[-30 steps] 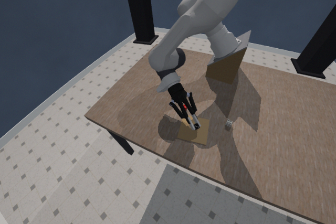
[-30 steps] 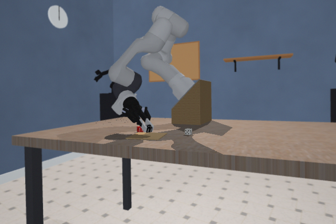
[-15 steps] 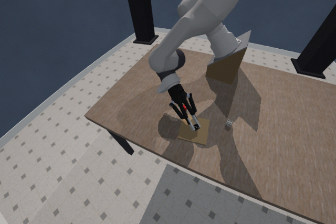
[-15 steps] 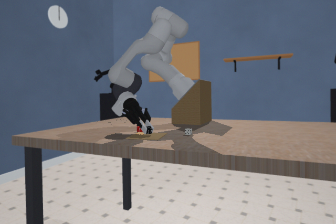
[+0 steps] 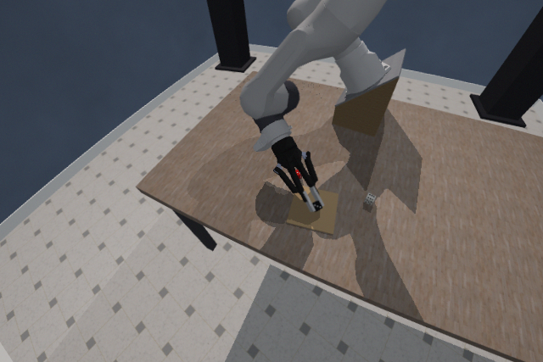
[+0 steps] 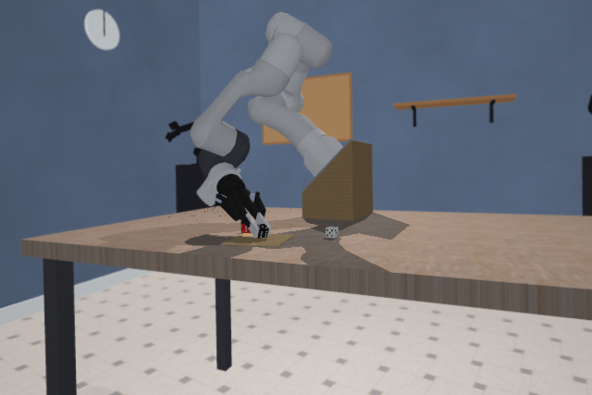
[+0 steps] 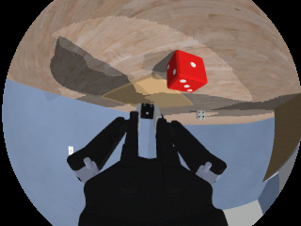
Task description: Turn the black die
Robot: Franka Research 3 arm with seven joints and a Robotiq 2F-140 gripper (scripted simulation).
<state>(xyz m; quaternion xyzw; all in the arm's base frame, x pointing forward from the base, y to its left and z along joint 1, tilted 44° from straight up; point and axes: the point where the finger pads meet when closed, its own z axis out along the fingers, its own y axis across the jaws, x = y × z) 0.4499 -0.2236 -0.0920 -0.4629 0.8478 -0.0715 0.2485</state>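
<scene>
My gripper is now 10 mm short of the black die, 20 mm to the right of it and 10 mm above it. The rest, counted from my hand: white die: 70 mm behind, 170 mm to the left, 20 mm below; then red die: 90 mm behind, 70 mm to the right, 20 mm below; then tan mat: 10 mm ahead, 10 mm to the left, 30 mm below.
</scene>
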